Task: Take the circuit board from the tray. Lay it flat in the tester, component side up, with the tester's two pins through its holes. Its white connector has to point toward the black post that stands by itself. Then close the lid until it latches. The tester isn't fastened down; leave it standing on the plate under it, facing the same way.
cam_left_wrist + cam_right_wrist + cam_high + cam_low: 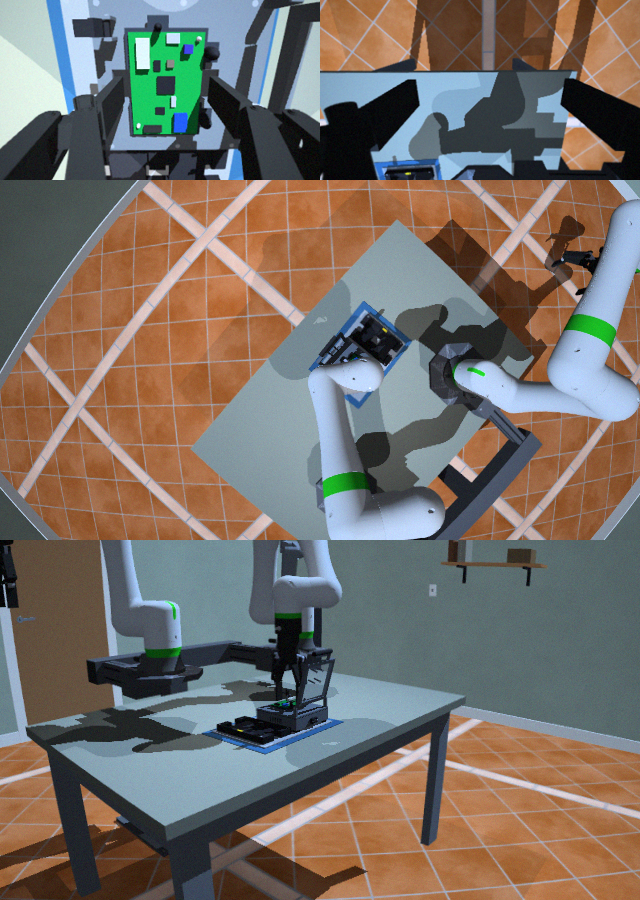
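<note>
Right now my left hand is 30 mm above the green circuit board. Also, from my left hand: clear lid (120 mm ahead, 80 mm above, 10 mm to the left); then black tray (170 mm to the right, 80 mm below).
</note>
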